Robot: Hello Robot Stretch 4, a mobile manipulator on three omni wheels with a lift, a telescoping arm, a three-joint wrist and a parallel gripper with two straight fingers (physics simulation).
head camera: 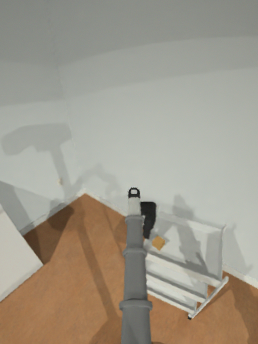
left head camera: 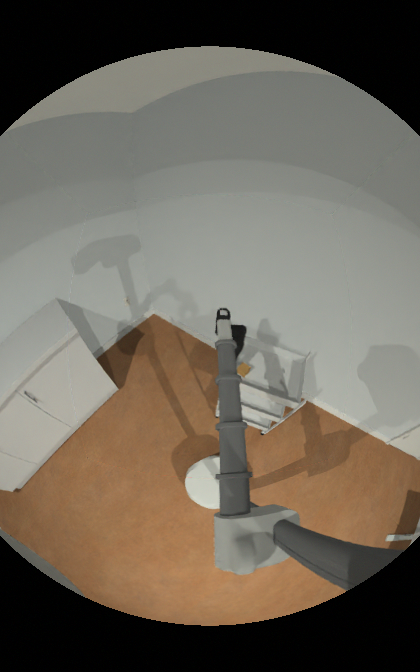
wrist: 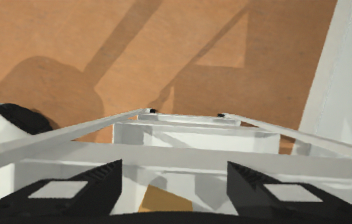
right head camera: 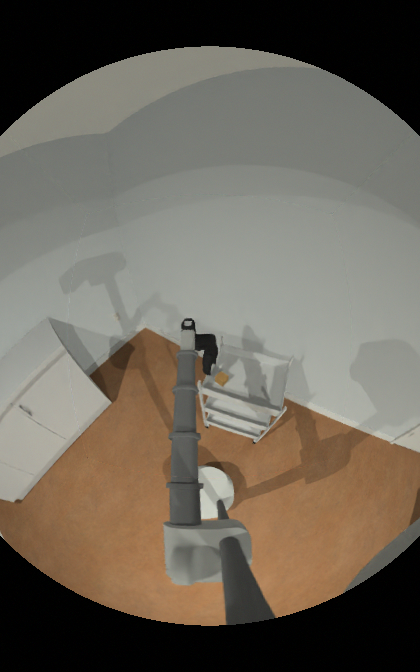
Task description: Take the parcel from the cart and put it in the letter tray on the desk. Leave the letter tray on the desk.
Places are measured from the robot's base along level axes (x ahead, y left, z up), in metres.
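Pixels of known places: gripper, fingertip midpoint: (head camera: pixel 148 233) (wrist: pixel 174 176).
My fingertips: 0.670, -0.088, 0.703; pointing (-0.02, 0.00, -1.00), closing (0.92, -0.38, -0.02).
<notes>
Behind a point stands the place of what it marks, as x, y, z.
The parcel, an orange-brown box (head camera: pixel 158 243) @[0.612, -0.141, 0.685] (left head camera: pixel 243 369) (right head camera: pixel 221 378) (wrist: pixel 166 200) @[0.648, -0.123, 0.656], lies on the top shelf of the white cart (head camera: pixel 182 267) @[0.462, -0.245, 0.699] (left head camera: pixel 270 392) (right head camera: pixel 240 398) (wrist: pixel 175 155) @[0.673, -0.082, 0.666], near its left end in the head views. My gripper (wrist: pixel 174 176) @[0.670, -0.088, 0.703] is open and empty, with its two black fingers spread wide. In the wrist view the parcel shows below and between the fingers, its lower part cut off by the gripper body. In the head views the dark wrist hangs beside the cart's left end, and the fingertips are hard to make out. The desk and the letter tray cannot be made out.
A white cabinet (left head camera: pixel 60 400) (right head camera: pixel 55 410) stands at the left. Walls rise behind and beside the cart. A round white disc (left head camera: pixel 204 482) (right head camera: pixel 216 492) is on the floor under the arm. Raised rails edge the cart's top shelf.
</notes>
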